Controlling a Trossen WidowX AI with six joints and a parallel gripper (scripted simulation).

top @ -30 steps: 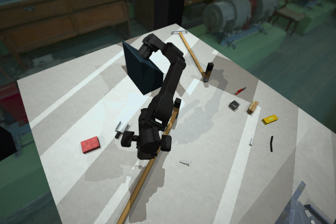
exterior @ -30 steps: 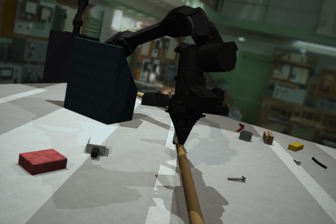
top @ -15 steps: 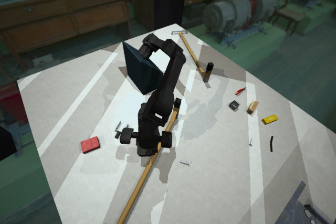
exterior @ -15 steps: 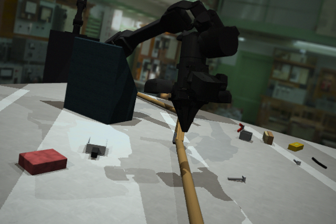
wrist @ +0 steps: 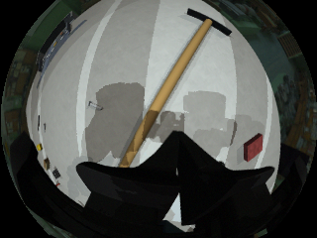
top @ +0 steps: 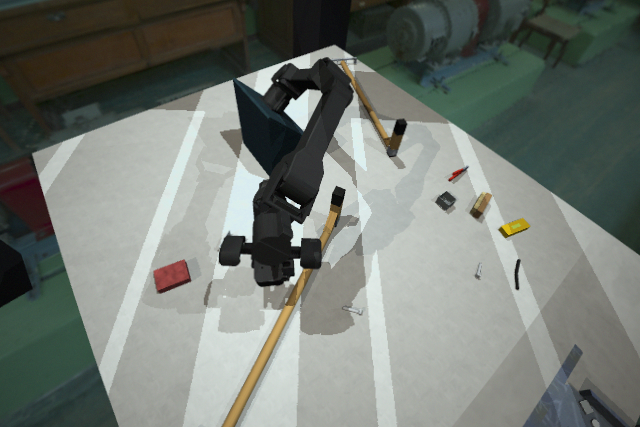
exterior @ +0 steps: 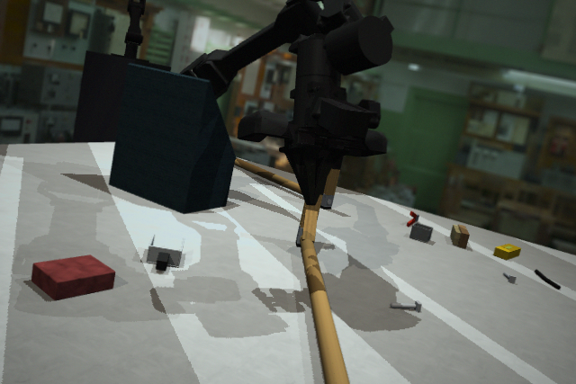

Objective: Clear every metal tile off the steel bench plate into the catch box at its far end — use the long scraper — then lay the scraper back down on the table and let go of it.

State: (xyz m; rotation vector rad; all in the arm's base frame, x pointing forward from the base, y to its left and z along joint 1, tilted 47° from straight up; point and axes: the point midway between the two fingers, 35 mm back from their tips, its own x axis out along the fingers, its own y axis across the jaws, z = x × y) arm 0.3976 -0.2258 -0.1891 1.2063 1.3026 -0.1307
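Now: gripper tip 70 mm above the long scraper and 40 mm short of it. Round my gripper tip: grey box (570 mm to the left, 130 mm below, 100 mm ahead); then grey bracket (180 mm behind, 130 mm below, 10 mm to the right); then red block (210 mm behind, 160 mm to the right, 120 mm below).
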